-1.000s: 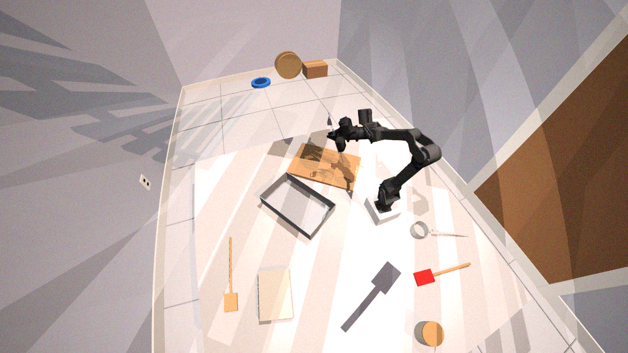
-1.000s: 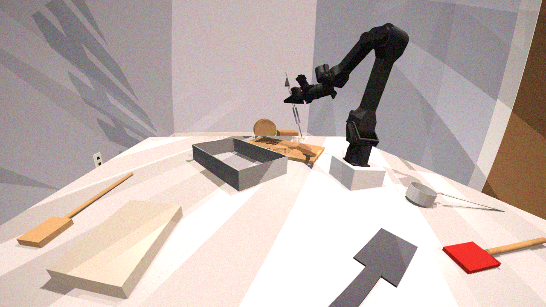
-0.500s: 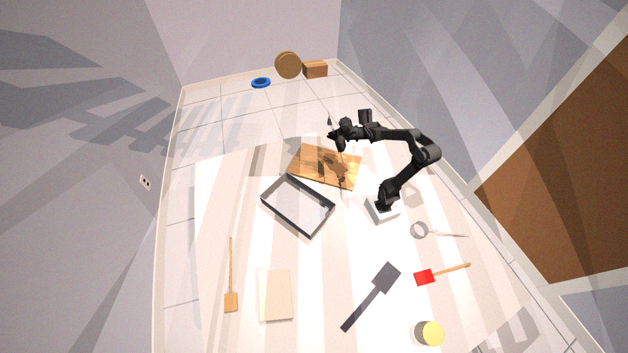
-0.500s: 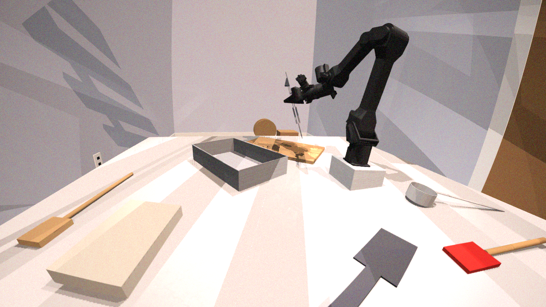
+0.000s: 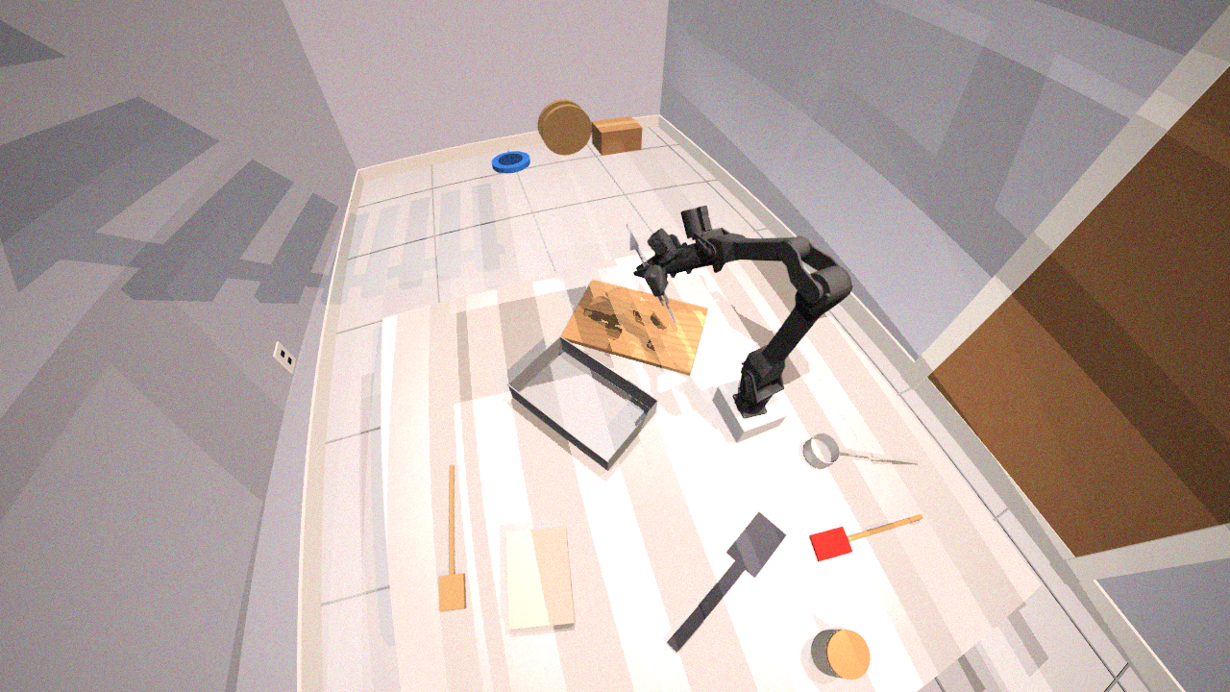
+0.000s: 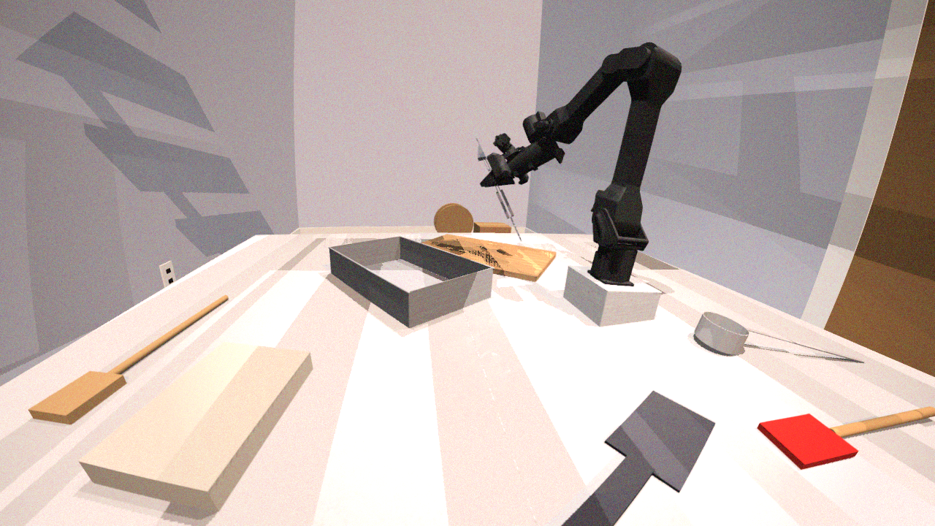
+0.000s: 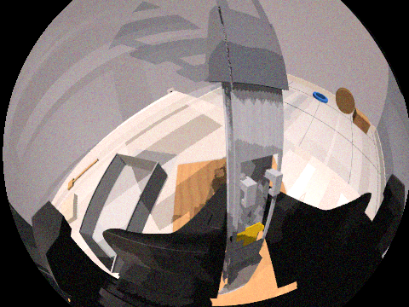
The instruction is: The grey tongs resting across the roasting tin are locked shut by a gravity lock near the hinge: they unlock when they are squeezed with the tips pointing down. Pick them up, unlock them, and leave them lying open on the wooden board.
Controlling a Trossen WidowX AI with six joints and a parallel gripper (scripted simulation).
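Right now my gripper tip is 10 mm past the wooden board, 10 mm to the right of it and 180 mm above it. Round my gripper tip: dark spatula 10 mm behind, 680 mm to the left, 190 mm below; then grey roasting tin 190 mm ahead, 230 mm to the left, 160 mm below; then pale block 360 mm ahead, 590 mm to the left, 180 mm below.
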